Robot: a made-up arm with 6 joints.
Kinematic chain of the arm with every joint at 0, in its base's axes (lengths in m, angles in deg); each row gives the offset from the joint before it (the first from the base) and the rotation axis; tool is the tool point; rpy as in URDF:
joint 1: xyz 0 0 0.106 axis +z
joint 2: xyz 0 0 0 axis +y
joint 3: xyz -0.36 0 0.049 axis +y
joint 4: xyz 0.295 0 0.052 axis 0.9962 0 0.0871
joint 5: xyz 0 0 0 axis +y
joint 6: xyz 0.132 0 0.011 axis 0.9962 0 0.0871
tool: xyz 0 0 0 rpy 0 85 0
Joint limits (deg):
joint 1: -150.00..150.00
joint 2: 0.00..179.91
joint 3: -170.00..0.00
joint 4: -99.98..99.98
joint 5: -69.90..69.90
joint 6: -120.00..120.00
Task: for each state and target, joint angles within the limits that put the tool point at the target. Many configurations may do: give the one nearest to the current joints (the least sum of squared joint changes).
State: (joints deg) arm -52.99 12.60 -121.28 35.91 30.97 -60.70
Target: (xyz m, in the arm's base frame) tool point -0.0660 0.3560 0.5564
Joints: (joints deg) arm -70.18 1.94 -94.92 35.92 48.75 -60.70
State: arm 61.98 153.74 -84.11 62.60 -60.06 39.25
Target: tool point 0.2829 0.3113 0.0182
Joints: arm 64.37 131.52 -48.65 75.77 -69.90 39.25
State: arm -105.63 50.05 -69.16 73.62 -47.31 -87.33
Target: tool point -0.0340 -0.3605 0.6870
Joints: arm -85.17 82.87 -101.92 65.62 -32.39 -87.33
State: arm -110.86 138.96 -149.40 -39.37 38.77 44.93
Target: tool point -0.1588 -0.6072 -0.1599
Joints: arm -99.68 168.24 -123.26 -34.11 46.88 44.93
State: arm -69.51 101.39 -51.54 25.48 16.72 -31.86
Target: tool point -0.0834 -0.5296 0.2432
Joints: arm -99.62 106.91 -73.57 25.07 6.20 -31.86
